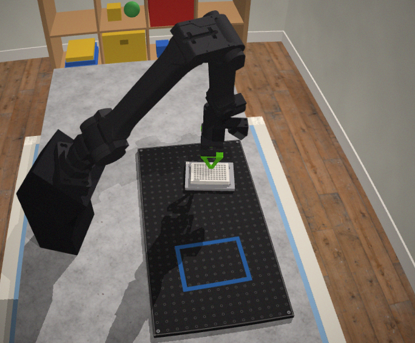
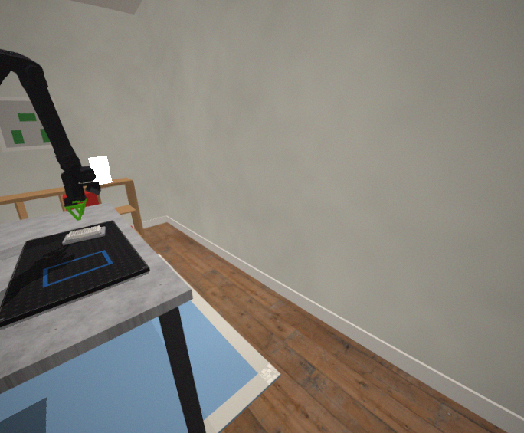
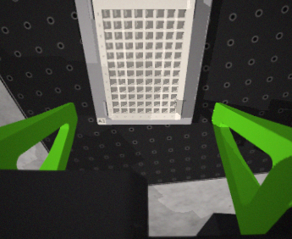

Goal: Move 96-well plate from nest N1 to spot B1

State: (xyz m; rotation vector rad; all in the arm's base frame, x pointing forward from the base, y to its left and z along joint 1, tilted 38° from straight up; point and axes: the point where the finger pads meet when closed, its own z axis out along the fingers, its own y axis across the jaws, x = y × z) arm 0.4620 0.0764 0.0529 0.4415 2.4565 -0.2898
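Now: hand 8 cm above the white 96-well plate. The rest, counted from my hand: grey plate nest: 10 cm below.
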